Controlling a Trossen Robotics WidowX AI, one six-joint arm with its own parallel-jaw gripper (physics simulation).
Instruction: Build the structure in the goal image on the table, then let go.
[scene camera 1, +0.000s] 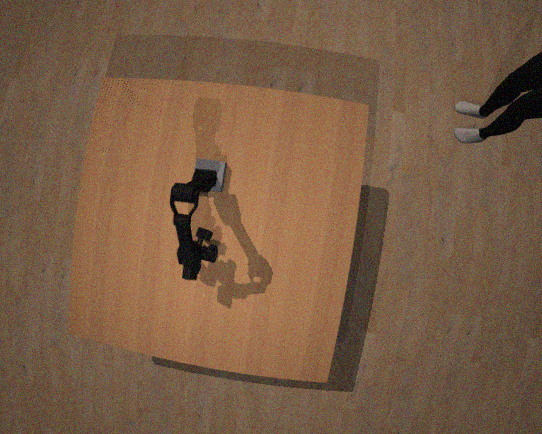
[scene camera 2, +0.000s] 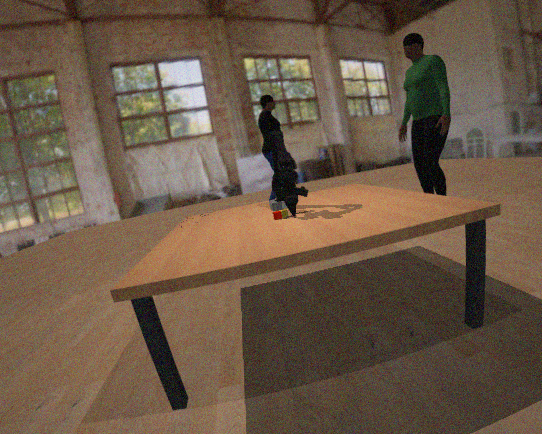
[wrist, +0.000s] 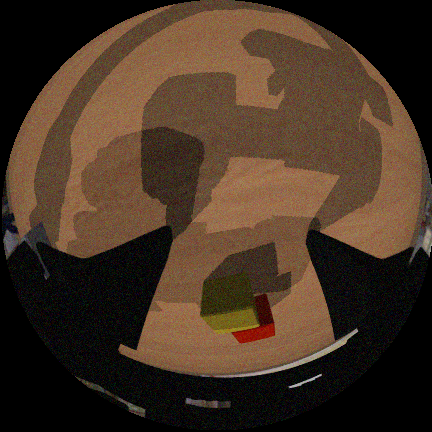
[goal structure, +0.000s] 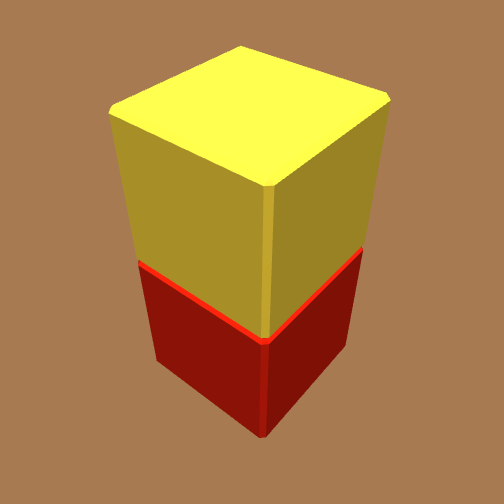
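Seen in the pictures: gripper, between the fingertips: (scene camera 2: 294, 215) (wrist: 243, 235); arm's base, origin of its link: (scene camera 1: 208, 179) (scene camera 2: 281, 200).
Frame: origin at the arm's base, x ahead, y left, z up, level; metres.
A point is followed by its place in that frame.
Observation:
A yellow block (scene camera 2: 285, 213) @(z -0.025, x 0.289, y -0.091 m) (wrist: 230, 320) @(z -0.010, x 0.273, y -0.089 m) and a red block (scene camera 2: 277, 215) @(z -0.024, x 0.298, y -0.134 m) (wrist: 256, 334) @(z -0.010, x 0.282, y -0.127 m) stand side by side on the table. In the wrist view the yellow block partly covers the red one; whether they touch is hard to tell. My gripper (wrist: 243, 235) @(z -0.042, x 0.297, y -0.049 m) is open, its dark fingers wide apart to the left and right of both blocks in that view, with nothing held. In scene camera 2 its lower end (scene camera 2: 293, 214) @(z -0.043, x 0.288, y -0.057 m) is low over the table, close to the right of the yellow block. In scene camera 1 the blocks do not show and the fingertips are hard to make out.
The arm's grey base (scene camera 1: 220, 182) @(z -0.002, x 0.018, y 0.051 m) (scene camera 2: 276, 205) @(z -0.017, x 0.036, y -0.048 m) stands on the wooden table (scene camera 1: 300, 175) @(z -0.043, x 0.002, y 0.387 m) (scene camera 2: 225, 245) @(z -0.043, x 0.525, y -0.422 m). Shadows of the arm fall across the table top. A person in green (scene camera 2: 427, 85) and a person in black (scene camera 2: 270, 127) stand beyond the table.

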